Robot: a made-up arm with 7 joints. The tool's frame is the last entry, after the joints. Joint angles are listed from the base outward.
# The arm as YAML. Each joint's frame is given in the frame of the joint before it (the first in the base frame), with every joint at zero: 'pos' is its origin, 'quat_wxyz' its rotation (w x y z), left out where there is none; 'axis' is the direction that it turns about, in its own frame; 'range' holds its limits. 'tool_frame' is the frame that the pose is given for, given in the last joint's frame.
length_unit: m
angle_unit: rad
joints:
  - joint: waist
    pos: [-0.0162, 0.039, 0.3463]
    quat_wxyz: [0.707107, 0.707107, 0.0, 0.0]
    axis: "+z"
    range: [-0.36, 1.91]
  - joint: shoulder
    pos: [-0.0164, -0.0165, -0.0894]
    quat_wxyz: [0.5, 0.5, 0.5, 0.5]
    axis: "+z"
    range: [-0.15, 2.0]
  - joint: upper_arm
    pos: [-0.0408, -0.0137, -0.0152]
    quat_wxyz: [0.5, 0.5, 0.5, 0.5]
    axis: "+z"
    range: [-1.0, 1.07]
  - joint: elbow
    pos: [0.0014, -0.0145, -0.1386]
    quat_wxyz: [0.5, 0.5, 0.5, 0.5]
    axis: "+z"
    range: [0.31, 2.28]
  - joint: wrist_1
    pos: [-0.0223, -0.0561, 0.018]
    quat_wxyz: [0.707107, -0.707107, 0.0, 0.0]
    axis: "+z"
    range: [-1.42, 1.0]
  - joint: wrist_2
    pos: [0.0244, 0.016, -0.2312]
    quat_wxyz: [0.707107, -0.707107, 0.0, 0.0]
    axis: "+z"
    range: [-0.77, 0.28]
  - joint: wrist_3
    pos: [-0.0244, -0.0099, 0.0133]
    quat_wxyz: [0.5, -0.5, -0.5, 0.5]
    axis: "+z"
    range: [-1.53, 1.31]
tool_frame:
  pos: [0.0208, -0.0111, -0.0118]
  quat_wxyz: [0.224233, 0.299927, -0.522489, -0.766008]
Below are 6 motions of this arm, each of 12 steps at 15 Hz.
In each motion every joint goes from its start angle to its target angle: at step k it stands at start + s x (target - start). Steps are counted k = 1, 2, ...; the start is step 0. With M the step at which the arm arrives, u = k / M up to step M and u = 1 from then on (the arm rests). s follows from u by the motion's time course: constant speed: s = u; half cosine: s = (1 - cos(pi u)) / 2; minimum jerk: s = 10 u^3 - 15 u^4 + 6 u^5.
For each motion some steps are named. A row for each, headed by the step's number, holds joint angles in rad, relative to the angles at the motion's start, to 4 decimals.
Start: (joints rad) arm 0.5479 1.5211 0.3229 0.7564 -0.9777 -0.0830 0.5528
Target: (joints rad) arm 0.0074 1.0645 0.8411 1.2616 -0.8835 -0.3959 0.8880
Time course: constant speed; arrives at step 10
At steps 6, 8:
6: -0.3243 -0.2740 0.3109 0.3031 0.0565 -0.1877 0.2011
8: -0.4324 -0.3653 0.4146 0.4042 0.0754 -0.2503 0.2682

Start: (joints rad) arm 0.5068 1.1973 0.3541 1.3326 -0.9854 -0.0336 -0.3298
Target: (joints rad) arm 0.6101 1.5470 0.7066 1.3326 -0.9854 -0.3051 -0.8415
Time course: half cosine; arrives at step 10
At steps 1, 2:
1: 0.0025 0.0086 0.0086 0.0000 0.0000 -0.0066 -0.0125
2: 0.0099 0.0334 0.0337 0.0000 0.0000 -0.0259 -0.0489

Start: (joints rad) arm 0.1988 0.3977 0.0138 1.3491 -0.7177 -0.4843 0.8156
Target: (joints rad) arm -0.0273 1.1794 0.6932 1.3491 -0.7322 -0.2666 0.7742
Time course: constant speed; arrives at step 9
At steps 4, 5, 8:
4: -0.1005 0.3474 0.3020 0.0000 -0.0064 0.0968 -0.0184
5: -0.1256 0.4343 0.3774 0.0000 -0.0081 0.1209 -0.0230
8: -0.2010 0.6948 0.6039 0.0000 -0.0129 0.1935 -0.0368

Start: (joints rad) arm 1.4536 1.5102 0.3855 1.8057 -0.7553 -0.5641 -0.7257
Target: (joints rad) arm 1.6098 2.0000 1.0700 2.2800 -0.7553 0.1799 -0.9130
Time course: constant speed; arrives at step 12
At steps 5, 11, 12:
5: 0.0651 0.2041 0.2852 0.1976 0.0000 0.3100 -0.0780
11: 0.1432 0.4490 0.6275 0.4348 0.0000 0.6820 -0.1717
12: 0.1562 0.4898 0.6845 0.4743 0.0000 0.7440 -0.1873

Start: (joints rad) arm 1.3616 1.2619 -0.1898 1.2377 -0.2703 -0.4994 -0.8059
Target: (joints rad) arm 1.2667 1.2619 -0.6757 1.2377 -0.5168 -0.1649 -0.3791
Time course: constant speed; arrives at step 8
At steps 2, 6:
2: -0.0237 0.0000 -0.1215 0.0000 -0.0616 0.0836 0.1067
6: -0.0712 0.0000 -0.3644 0.0000 -0.1849 0.2509 0.3201

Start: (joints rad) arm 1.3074 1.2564 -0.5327 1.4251 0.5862 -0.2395 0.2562
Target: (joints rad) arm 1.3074 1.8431 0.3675 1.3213 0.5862 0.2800 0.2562
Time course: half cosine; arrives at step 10
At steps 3, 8, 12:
3: 0.0000 0.1209 0.1855 -0.0214 0.0000 0.1071 0.0000
8: 0.0000 0.5307 0.8142 -0.0939 0.0000 0.4699 0.0000
12: 0.0000 0.5867 0.9002 -0.1038 0.0000 0.5195 0.0000

